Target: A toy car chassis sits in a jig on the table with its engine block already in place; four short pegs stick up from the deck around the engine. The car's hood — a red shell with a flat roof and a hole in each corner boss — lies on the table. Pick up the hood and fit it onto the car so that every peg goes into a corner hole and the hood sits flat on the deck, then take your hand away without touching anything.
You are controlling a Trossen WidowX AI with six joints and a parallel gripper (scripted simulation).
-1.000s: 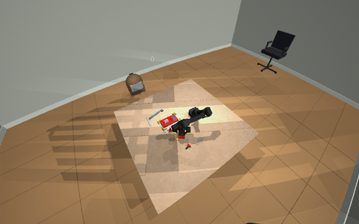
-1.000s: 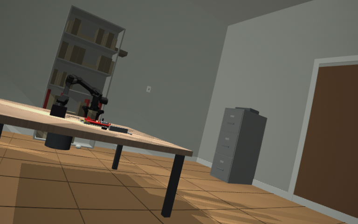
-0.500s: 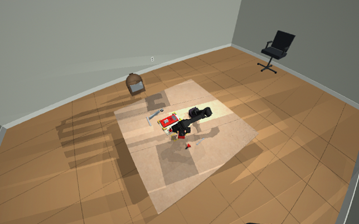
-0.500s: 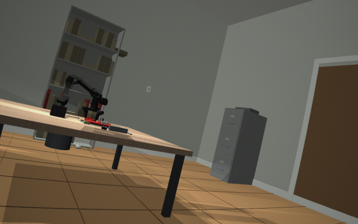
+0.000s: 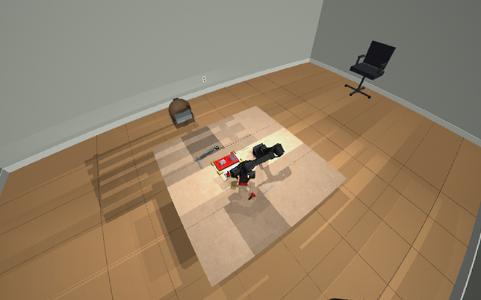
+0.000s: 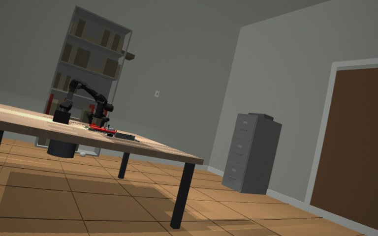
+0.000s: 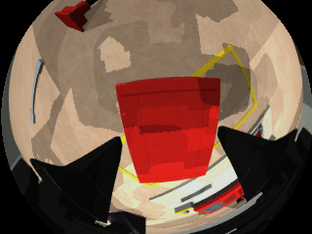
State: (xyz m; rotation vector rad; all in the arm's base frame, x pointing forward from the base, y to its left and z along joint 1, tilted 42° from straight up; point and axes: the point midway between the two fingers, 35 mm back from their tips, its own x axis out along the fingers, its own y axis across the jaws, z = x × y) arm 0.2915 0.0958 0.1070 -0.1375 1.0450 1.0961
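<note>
My gripper tip is right at the red hood. From my gripper tip the other things lie so: grey tool (11 cm behind, 18 cm to the left, 1 cm below).
</note>
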